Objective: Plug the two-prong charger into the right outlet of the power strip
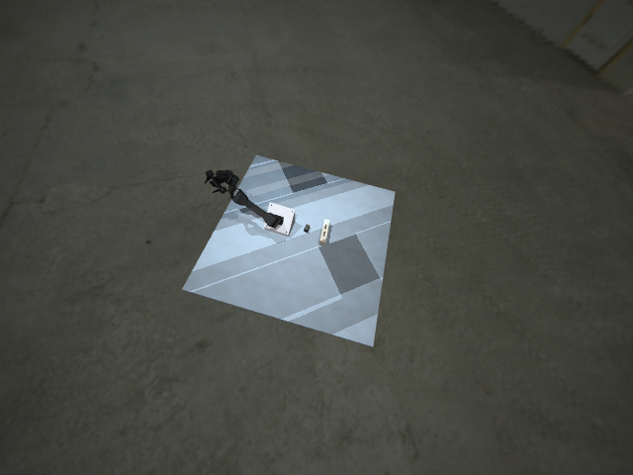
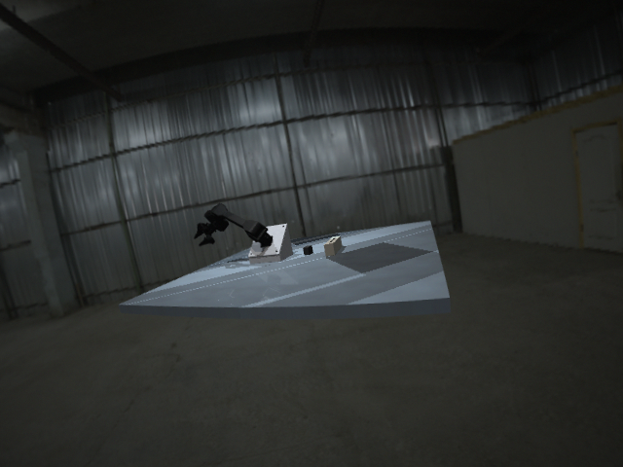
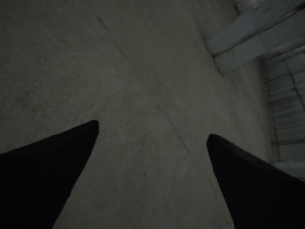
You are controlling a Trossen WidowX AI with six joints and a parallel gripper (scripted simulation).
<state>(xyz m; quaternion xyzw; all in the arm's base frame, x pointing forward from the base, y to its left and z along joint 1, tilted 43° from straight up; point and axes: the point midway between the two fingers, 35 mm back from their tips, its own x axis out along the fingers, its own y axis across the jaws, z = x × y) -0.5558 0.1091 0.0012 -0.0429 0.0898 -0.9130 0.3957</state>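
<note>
My gripper tip is now 79 cm short of the black two-prong charger and 13 cm above it.
</note>
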